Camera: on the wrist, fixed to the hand. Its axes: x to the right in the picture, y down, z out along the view.
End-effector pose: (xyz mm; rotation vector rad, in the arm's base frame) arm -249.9 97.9 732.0 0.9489 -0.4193 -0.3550
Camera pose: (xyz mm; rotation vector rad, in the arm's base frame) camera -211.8 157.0 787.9 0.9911 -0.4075 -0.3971
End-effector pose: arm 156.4 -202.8 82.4 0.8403 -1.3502 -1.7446
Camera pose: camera 189.8 -243.8 155.0 0.8948 -1.3745 -1.7685
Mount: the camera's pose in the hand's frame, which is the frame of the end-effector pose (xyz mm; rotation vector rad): 15.7 82.6 -31.6 0.0320 -0.0051 -0.0499
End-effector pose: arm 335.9 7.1 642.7 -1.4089 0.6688 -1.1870
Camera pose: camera 330.5 -37.1 564.7 -1.4085 0.6117 -1.2277
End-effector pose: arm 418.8 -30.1 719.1 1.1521 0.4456 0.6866
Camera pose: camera 387.9 22.1 785.4 1.1689 0.4810 0.6350
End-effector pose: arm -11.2 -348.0 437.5 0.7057 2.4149 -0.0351
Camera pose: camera 1.7 -263.7 465.7 0.6589 2.4317 -0.0959
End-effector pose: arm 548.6 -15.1 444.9 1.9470 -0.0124 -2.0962
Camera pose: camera 595.0 -92.0 442.8 1.9800 0.0016 -2.1452
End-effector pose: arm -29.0 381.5 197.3 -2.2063 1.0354 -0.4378
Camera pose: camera -82.1 317.0 164.4 -2.2076 0.9659 -0.4676
